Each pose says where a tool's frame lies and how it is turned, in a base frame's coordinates. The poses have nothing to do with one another.
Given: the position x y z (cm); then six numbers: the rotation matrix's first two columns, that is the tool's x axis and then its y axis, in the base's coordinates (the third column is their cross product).
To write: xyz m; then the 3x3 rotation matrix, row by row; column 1 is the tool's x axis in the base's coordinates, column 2 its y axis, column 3 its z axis. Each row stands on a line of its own. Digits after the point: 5 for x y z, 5 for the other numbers.
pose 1, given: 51.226 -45.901 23.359 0.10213 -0.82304 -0.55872 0.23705 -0.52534 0.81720
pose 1, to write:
0.51226 -0.45901 0.23359
0.10213 0.23705 -0.96611
-0.82304 -0.52534 -0.21591
-0.55872 0.81720 0.14145

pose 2, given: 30.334 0.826 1.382 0.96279 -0.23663 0.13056 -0.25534 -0.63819 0.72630
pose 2, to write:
0.30334 0.00826 0.01382
0.96279 -0.25534 -0.08854
-0.23663 -0.63819 -0.73261
0.13056 0.72630 -0.67486

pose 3, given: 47.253 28.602 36.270 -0.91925 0.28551 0.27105 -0.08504 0.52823 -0.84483
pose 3, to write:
0.47253 0.28602 0.36270
-0.91925 -0.08504 -0.38438
0.28551 0.52823 -0.79966
0.27105 -0.84483 -0.46130

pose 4, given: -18.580 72.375 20.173 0.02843 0.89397 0.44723 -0.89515 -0.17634 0.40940
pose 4, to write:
-0.18580 0.72375 0.20173
0.02843 -0.89515 0.44486
0.89397 -0.17634 -0.41198
0.44723 0.40940 0.79522

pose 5, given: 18.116 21.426 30.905 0.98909 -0.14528 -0.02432 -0.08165 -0.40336 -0.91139
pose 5, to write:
0.18116 0.21426 0.30905
0.98909 -0.08165 0.12260
-0.14528 -0.40336 0.90343
-0.02432 -0.91139 -0.41082

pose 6, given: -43.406 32.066 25.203 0.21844 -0.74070 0.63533 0.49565 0.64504 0.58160
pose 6, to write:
-0.43406 0.32066 0.25203
0.21844 0.49565 -0.84060
-0.74070 0.64504 0.18786
0.63533 0.58160 0.50803

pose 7, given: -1.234 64.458 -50.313 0.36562 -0.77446 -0.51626 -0.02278 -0.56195 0.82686
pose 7, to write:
-0.01234 0.64458 -0.50313
0.36562 -0.02278 -0.93048
-0.77446 -0.56195 -0.29056
-0.51626 0.82686 -0.22310

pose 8, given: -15.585 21.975 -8.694 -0.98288 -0.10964 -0.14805 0.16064 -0.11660 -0.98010
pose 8, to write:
-0.15585 0.21975 -0.08694
-0.98288 0.16064 0.09020
-0.10964 -0.11660 -0.98710
-0.14805 -0.98010 0.13222

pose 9, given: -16.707 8.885 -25.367 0.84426 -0.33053 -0.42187 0.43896 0.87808 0.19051
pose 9, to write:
-0.16707 0.08885 -0.25367
0.84426 0.43896 0.30747
-0.33053 0.87808 -0.34602
-0.42187 0.19051 0.88642

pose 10, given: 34.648 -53.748 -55.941 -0.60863 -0.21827 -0.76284 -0.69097 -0.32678 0.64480
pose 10, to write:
0.34648 -0.53748 -0.55941
-0.60863 -0.69097 -0.39002
-0.21827 -0.32678 0.91954
-0.76284 0.64480 0.04807

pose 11, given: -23.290 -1.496 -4.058 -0.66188 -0.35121 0.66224 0.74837 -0.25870 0.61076
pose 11, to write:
-0.23290 -0.01496 -0.04058
-0.66188 0.74837 -0.04318
-0.35121 -0.25870 0.89985
0.66224 0.61076 0.43406

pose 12, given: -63.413 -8.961 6.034 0.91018 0.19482 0.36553 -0.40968 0.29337 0.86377
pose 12, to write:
-0.63413 -0.08961 0.06034
0.91018 -0.40968 0.06104
0.19482 0.29337 -0.93594
0.36553 0.86377 0.34683

